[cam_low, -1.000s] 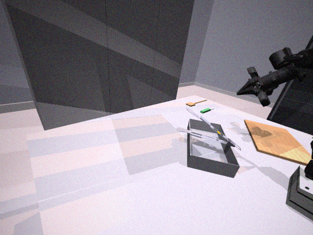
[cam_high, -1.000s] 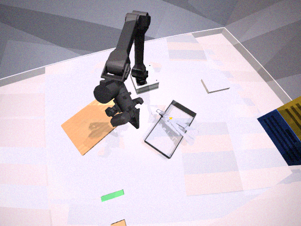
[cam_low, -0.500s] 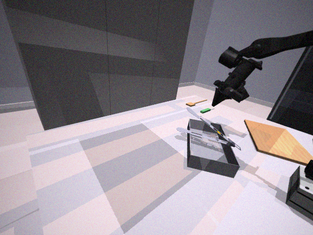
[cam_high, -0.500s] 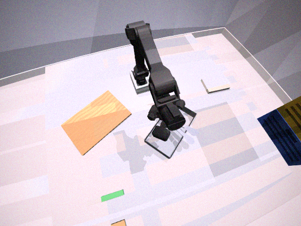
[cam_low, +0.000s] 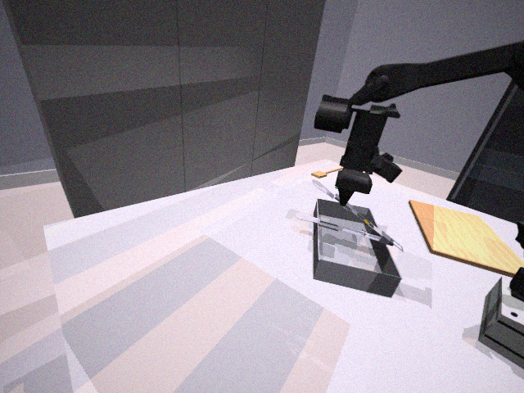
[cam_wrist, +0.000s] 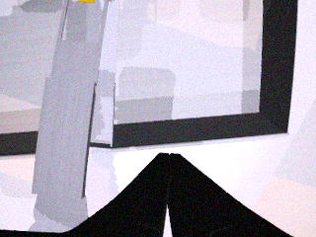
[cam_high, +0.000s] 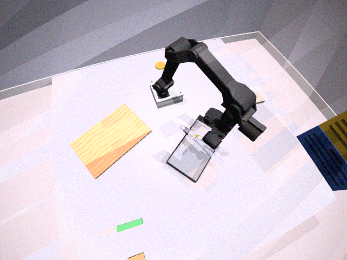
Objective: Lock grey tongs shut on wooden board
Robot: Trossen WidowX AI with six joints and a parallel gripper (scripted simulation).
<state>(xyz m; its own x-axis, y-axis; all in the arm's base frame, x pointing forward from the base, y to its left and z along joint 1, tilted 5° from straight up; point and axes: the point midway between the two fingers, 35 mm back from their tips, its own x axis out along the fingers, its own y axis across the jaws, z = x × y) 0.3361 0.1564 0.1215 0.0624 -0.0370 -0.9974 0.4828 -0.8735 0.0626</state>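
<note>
The roasting tin lies 120 mm below my gripper tip, 70 mm to the right of it and 10 mm behind it. Round my gripper tip: wooden board (480 mm to the right, 190 mm behind, 140 mm below); then beige tile (370 mm to the left, 220 mm behind, 130 mm below).
</note>
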